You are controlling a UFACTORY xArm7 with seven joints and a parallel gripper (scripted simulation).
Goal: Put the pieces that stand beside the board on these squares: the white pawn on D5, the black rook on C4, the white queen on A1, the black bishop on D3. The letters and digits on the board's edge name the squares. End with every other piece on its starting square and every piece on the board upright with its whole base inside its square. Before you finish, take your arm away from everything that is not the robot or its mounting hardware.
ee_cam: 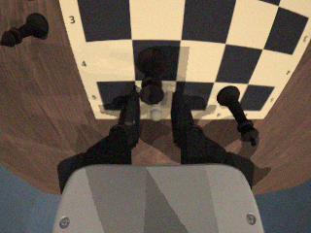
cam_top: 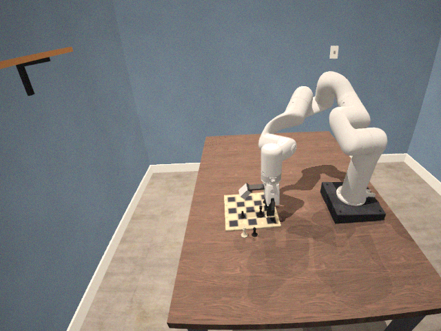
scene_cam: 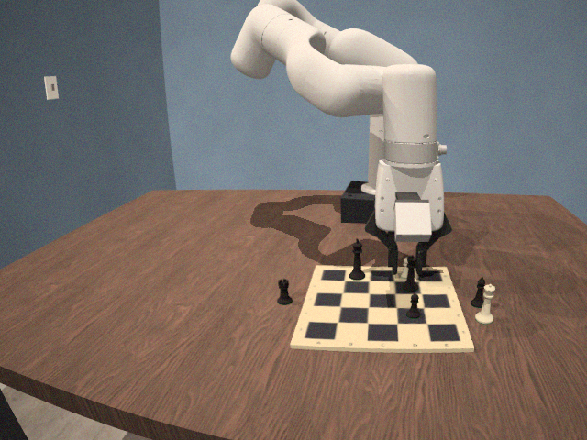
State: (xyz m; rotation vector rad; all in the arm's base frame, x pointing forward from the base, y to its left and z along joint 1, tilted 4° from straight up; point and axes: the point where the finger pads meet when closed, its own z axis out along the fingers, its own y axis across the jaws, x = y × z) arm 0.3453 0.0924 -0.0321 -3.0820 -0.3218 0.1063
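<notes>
Now: hand 2 cm above the white pawn. From my hand the other things lie so: white queen 9 cm ahead, 12 cm to the left, 1 cm below; black pawn 11 cm ahead, 3 cm to the left, 2 cm below; chessboard 8 cm ahead, 2 cm to the right, 3 cm below.
</notes>
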